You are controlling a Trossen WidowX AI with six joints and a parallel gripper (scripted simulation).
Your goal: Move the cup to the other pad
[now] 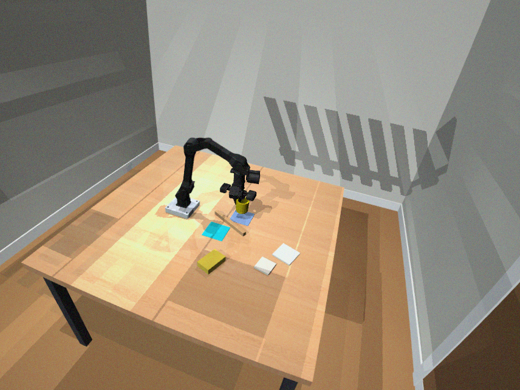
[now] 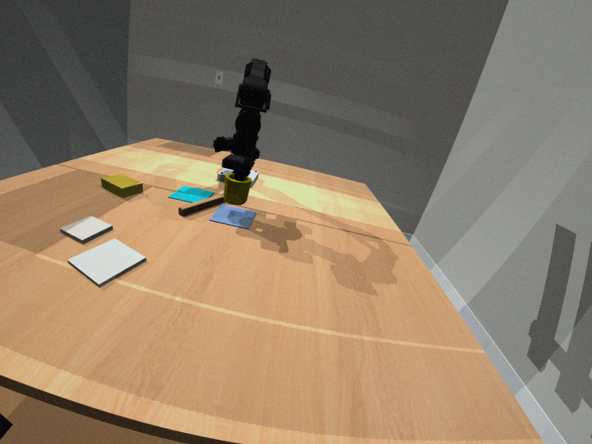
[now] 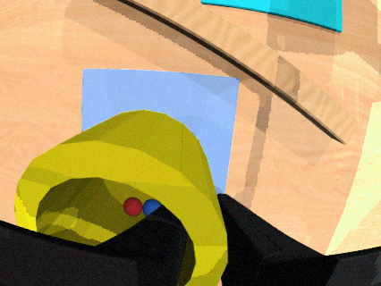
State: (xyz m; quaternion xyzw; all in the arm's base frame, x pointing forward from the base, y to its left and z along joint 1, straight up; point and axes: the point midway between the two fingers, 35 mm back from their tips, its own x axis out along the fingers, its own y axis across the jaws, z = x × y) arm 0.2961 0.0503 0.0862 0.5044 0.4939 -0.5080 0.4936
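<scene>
The cyan pad lies 5 cm behind my gripper tip, 16 cm to the right of it and 9 cm below it. Also, from my gripper tip: yellow cup (2 cm ahead); blue marble (2 cm ahead, 2 cm to the left, 2 cm below); red marble (3 cm ahead, 2 cm to the left, 2 cm below).
</scene>
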